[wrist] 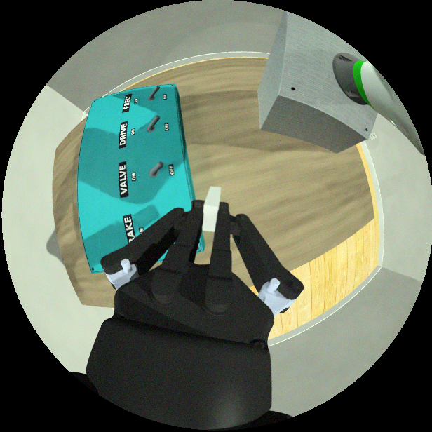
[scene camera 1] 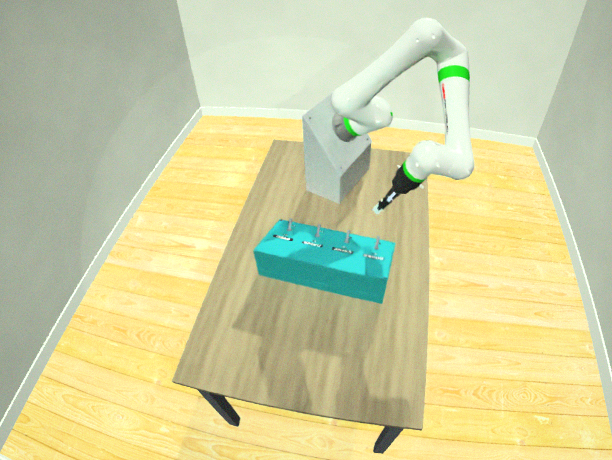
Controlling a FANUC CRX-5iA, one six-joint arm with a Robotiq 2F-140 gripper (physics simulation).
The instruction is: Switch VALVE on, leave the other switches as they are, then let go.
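The teal switch box stands on the table with four grey levers on top. The VALVE lever is third from the left in the scene view; in the wrist view it leans toward its OFF label. The FEED lever and DRIVE lever also lean toward OFF. The BRAKE lever stands at the right end; my fingers hide it in the wrist view, and its setting is unclear. My gripper is shut and empty, in the air behind the box's right end, apart from all levers.
The grey robot pedestal stands at the back of the wooden table, behind the box. The white arm reaches over the table's right side. Walls surround the floor.
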